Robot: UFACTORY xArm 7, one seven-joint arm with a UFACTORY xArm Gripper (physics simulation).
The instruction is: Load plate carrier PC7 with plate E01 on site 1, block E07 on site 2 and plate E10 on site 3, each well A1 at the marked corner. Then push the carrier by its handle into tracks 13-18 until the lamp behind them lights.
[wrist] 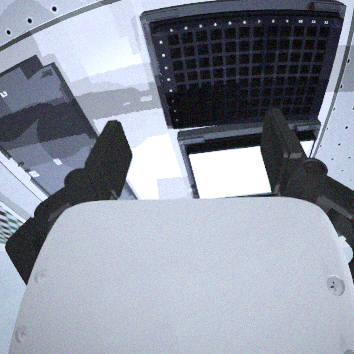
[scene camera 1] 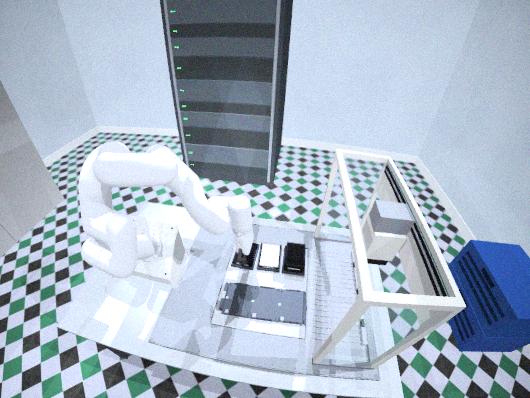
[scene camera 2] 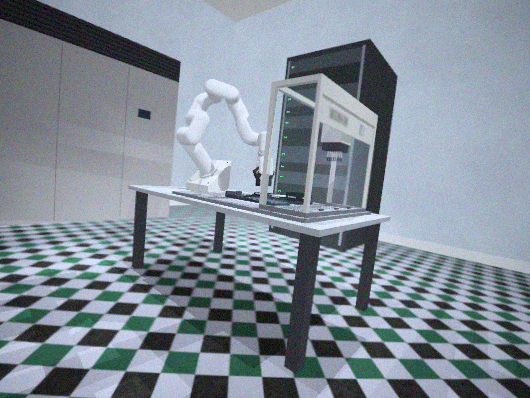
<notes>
My gripper is open, with nothing in its grasp. Also in view: a dark-framed plate with white top.
</notes>
